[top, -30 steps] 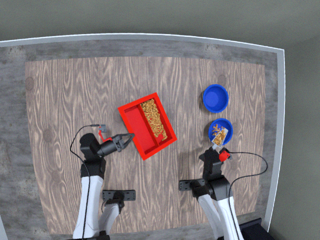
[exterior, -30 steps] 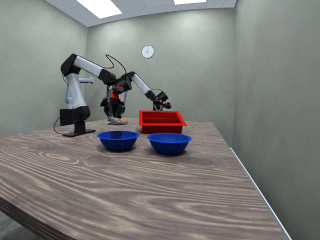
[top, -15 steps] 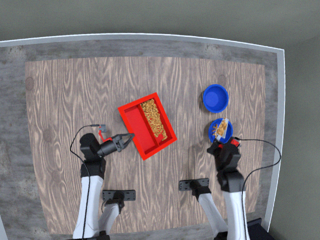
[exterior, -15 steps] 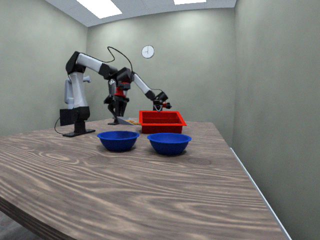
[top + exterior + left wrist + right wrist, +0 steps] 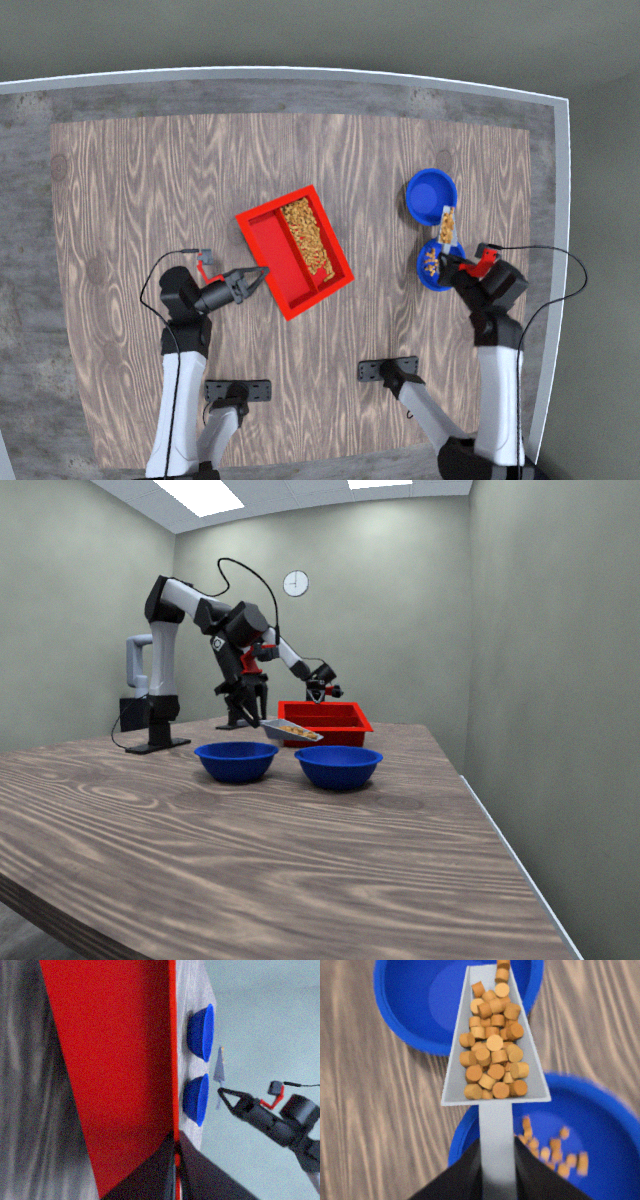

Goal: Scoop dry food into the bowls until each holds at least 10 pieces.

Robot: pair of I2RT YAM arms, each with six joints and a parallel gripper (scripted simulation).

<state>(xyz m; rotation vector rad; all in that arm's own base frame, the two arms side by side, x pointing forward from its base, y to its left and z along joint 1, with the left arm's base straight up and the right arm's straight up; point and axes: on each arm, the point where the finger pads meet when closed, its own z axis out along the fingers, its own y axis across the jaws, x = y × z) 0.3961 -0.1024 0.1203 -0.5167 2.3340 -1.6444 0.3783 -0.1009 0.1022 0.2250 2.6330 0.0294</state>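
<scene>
My right hand is 40 mm short of the grey scoop, 10 mm to the left of it and 10 mm above it. From my right hand the other things lie so: red box: 50 mm ahead, 380 mm to the left, 30 mm below.
</scene>
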